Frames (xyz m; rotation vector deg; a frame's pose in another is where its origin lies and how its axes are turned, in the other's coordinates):
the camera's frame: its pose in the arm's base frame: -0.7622 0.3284 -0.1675 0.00 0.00 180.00
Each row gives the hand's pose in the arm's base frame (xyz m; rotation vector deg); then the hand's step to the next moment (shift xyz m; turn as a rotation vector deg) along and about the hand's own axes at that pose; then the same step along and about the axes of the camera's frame.
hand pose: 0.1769 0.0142 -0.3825 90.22 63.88 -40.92
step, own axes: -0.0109 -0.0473 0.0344 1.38 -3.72 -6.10
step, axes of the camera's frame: 0.0445 0.0343 -0.0195 3.41 -6.36 -0.92
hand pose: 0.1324 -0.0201 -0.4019 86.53 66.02 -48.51
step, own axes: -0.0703 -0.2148 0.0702 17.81 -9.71 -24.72
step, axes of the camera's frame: 0.2227 0.0785 -0.0161 5.06 -28.59 -13.40
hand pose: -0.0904 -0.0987 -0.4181 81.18 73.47 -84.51
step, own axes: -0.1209 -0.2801 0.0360 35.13 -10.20 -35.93
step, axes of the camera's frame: 0.2587 -0.0199 0.1645 4.98 -41.84 -29.22
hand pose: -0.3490 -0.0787 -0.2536 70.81 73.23 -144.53
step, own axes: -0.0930 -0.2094 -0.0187 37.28 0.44 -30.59
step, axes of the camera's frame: 0.0040 -0.1238 0.1937 5.80 -31.75 -35.83
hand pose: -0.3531 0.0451 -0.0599 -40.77 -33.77 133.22
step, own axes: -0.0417 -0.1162 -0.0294 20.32 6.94 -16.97
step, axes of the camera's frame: -0.0959 -0.0601 0.0574 5.88 -12.67 -23.54
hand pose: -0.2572 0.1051 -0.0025 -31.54 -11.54 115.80
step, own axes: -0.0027 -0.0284 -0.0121 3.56 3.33 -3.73
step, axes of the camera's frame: -0.0291 -0.0107 0.0005 2.35 -1.11 -5.56
